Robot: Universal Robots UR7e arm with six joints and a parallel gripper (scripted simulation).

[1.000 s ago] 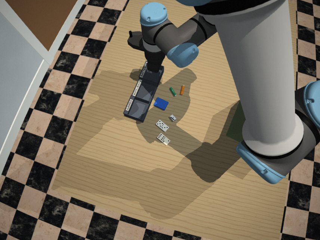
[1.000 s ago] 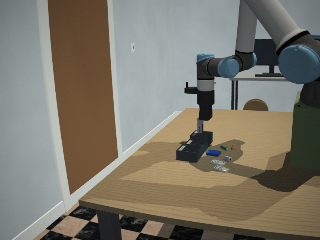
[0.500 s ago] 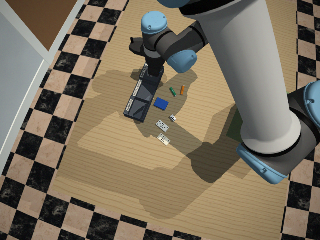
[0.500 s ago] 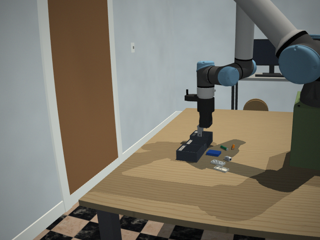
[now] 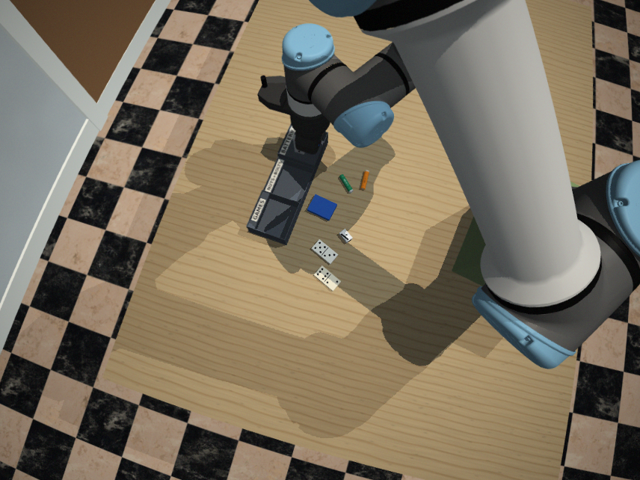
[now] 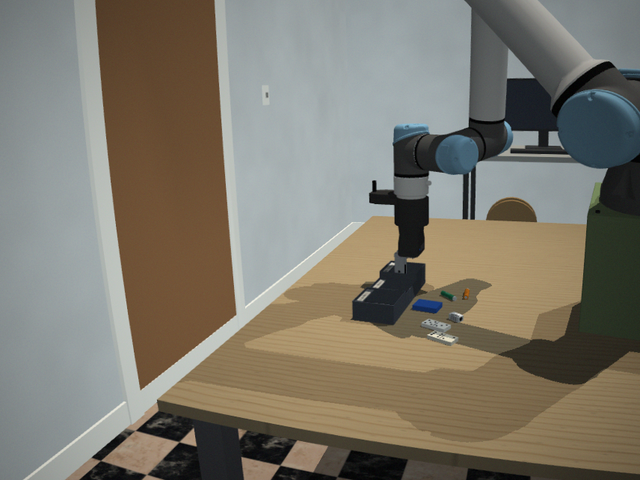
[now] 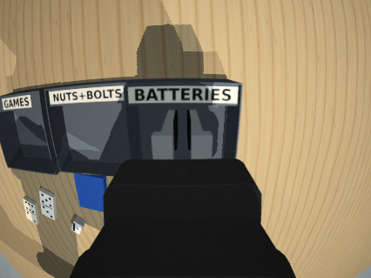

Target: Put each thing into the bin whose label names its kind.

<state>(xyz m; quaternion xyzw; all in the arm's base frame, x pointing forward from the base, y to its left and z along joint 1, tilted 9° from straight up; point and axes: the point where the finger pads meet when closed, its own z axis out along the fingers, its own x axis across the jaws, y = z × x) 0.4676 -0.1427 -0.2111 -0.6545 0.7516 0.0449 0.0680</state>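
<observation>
Now: hand 10 mm short of the dark three-part bin, 80 mm to the right of it and 10 mm above it. Also, from my hand: orange battery (150 mm behind, 40 mm to the left, 30 mm below); blue flat block (70 mm behind, 120 mm to the left, 30 mm below); green battery (110 mm behind, 60 mm to the left, 30 mm below).
</observation>
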